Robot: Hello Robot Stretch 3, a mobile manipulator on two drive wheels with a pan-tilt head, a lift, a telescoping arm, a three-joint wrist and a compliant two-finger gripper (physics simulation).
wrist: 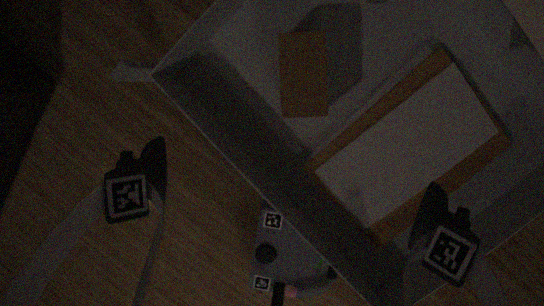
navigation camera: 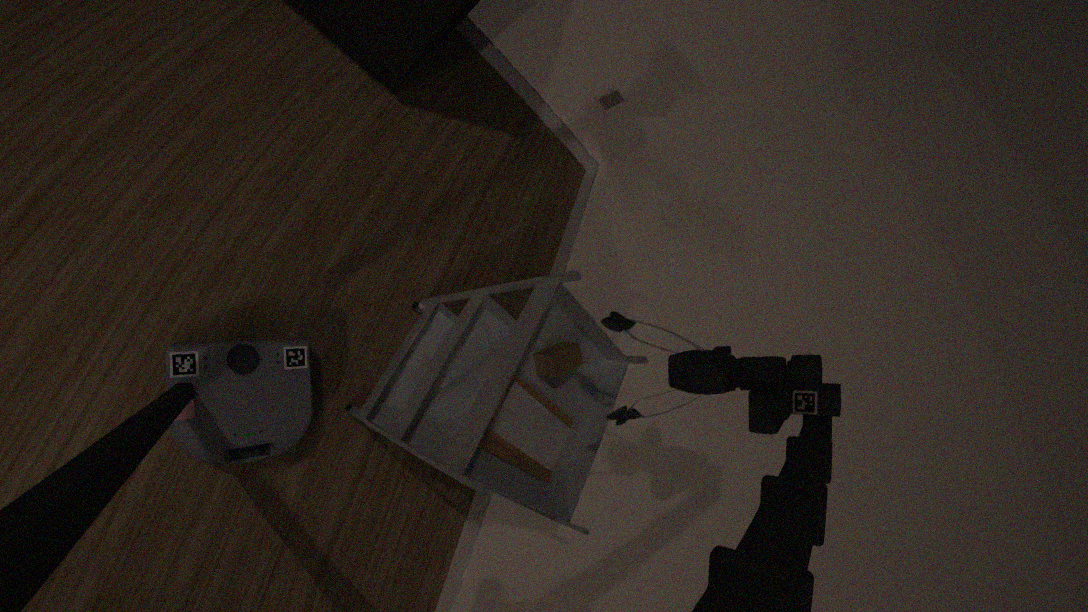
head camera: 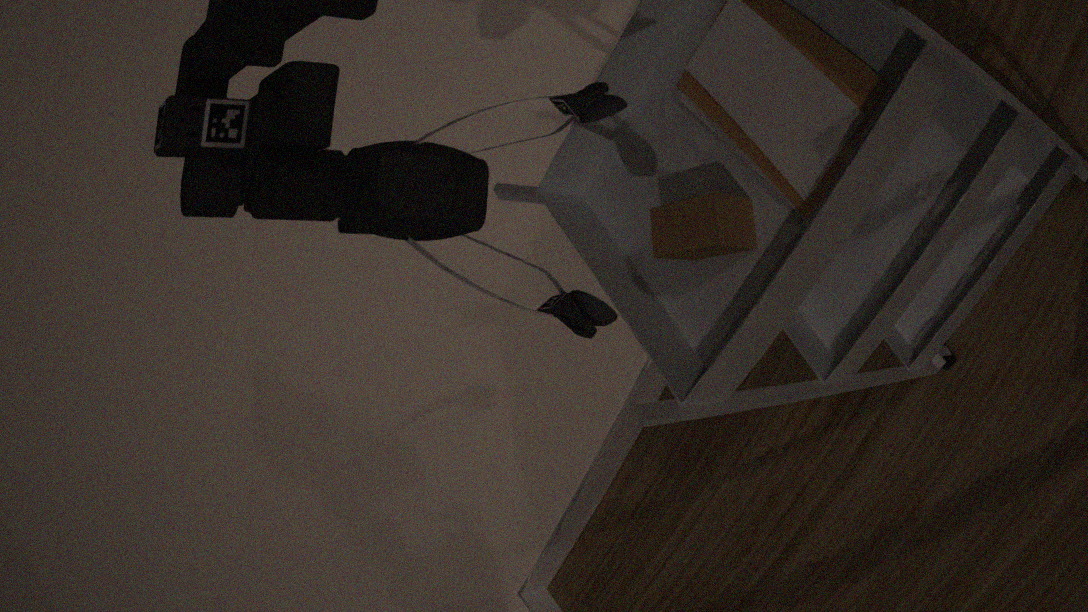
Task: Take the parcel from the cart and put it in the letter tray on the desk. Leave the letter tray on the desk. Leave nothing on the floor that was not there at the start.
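Places are measured from the robot's base along level axes (x ahead, y left, z up), in metres.
Pixels of known places: gripper, fingertip midpoint: (wrist: 291, 183) (navigation camera: 606, 368) (head camera: 615, 208); robot's base at its link origin: (wrist: 271, 231) (navigation camera: 243, 357).
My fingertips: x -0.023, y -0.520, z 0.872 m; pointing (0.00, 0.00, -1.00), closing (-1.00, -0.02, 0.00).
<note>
Ahead of a thing's pixels: the offset from my fingertips to its middle. Level surfaces: height alone.
A small brown box @[dx +0.005, dy -0.069, dz -0.179 m] (head camera: 703, 226) (navigation camera: 559, 363) (wrist: 302, 75), which looks like the parcel, sits in the top tray of the grey tiered cart (head camera: 625, 298) (navigation camera: 524, 328) (wrist: 225, 117). A larger flat brown box with a white top @[dx -0.143, dy -0.001, dz -0.198 m] (head camera: 768, 98) (navigation camera: 530, 430) (wrist: 407, 145) lies beside it in the same tray. My gripper (head camera: 604, 207) (navigation camera: 612, 368) (wrist: 291, 183) is open with its fingers wide apart and empty. In the head and navigation views it appears beside the tray's corner, with the small box beyond the fingertips. The desk and letter tray do not show.
My grey base (navigation camera: 251, 411) (wrist: 295, 255) stands on the wood floor @[dz -0.872 m] (navigation camera: 228, 190) near the cart. A pale wall with a skirting strip (navigation camera: 524, 87) runs behind the cart. A large dark object (navigation camera: 380, 30) stands at the top of the navigation view. The picture is dim.
</note>
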